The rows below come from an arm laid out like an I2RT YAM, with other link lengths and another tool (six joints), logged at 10 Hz.
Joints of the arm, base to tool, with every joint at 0 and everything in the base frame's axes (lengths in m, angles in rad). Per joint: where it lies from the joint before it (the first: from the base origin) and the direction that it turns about. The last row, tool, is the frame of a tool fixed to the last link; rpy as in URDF.
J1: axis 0 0 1 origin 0.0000 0.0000 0.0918
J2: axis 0 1 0 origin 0.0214 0.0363 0.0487
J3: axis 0 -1 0 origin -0.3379 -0.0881 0.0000
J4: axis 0 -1 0 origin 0.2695 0.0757 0.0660
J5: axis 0 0 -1 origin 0.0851 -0.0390 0.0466
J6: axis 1 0 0 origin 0.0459 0.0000 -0.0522
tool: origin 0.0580 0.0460 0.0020 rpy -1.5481 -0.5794 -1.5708
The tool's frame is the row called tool.
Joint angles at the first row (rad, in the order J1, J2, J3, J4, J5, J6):
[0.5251 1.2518 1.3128 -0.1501 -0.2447 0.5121]
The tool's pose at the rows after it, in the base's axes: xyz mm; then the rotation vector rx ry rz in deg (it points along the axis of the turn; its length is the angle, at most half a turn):
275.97, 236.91, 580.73, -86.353, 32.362, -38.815
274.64, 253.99, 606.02, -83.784, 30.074, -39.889
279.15, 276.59, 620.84, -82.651, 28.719, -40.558
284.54, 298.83, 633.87, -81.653, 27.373, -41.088
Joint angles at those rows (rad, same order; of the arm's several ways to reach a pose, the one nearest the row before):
[0.5915 1.2755 1.4135 -0.1589 -0.1856 0.5007]
[0.6415 1.3201 1.5025 -0.1467 -0.1459 0.4927]
[0.6910 1.3823 1.5875 -0.1428 -0.1028 0.4805]
[0.7315 1.4479 1.6756 -0.1413 -0.0708 0.4671]

